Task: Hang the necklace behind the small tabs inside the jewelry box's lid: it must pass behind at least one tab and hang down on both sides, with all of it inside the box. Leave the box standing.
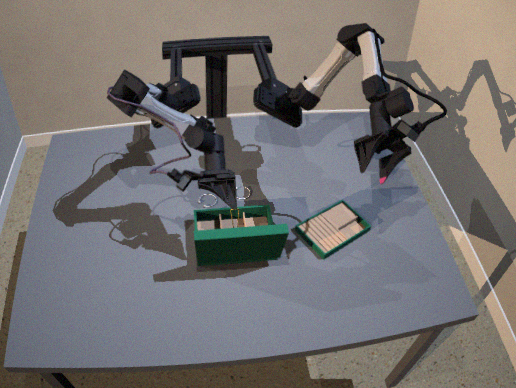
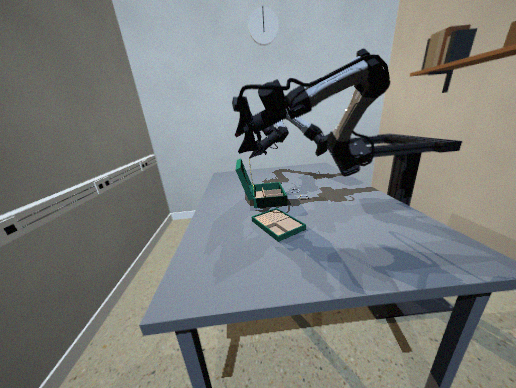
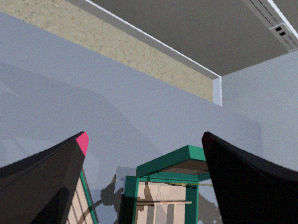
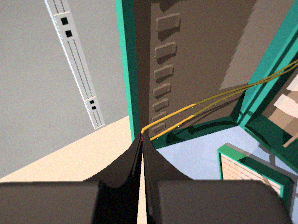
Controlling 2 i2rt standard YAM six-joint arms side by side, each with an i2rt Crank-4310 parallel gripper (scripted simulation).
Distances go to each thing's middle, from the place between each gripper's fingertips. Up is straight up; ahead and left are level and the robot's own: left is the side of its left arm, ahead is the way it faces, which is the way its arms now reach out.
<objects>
Right now the green jewelry box (image 1: 256, 238) is 6 cm behind my right hand (image 1: 234, 209), 1 cm to the left of it and 14 cm below it. The rest, counted from my right hand: green-rimmed tray (image 1: 326, 232) 13 cm behind, 33 cm to the left, 25 cm below.
Now: left hand (image 1: 372, 178) 14 cm past the green-rimmed tray, 3 cm to the left of it and 38 cm above it. From my left hand the other things lie so: green jewelry box: 6 cm behind, 35 cm to the right, 27 cm below.
</objects>
